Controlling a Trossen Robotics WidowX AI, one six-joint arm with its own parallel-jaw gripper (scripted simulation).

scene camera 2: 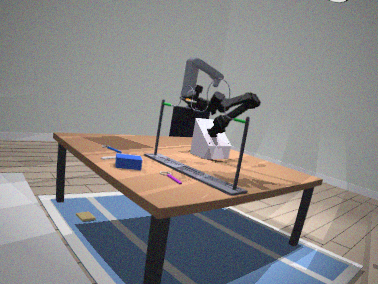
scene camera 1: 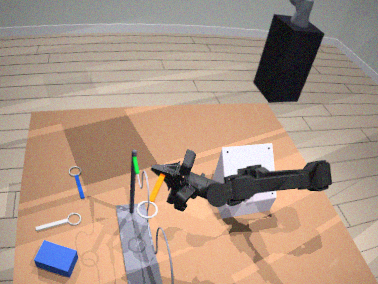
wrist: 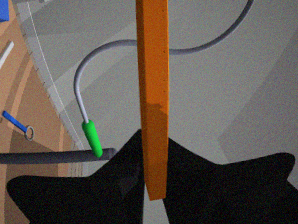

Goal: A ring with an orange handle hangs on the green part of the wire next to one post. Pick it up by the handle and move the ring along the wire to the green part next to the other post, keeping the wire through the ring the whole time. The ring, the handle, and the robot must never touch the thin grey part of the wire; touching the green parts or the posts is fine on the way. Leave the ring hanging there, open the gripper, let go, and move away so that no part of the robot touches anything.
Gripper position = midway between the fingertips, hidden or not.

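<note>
I can see my gripper (scene camera 1: 151,167), and the same gripper (wrist: 146,134) is visible to me in the wrist view too.
</note>
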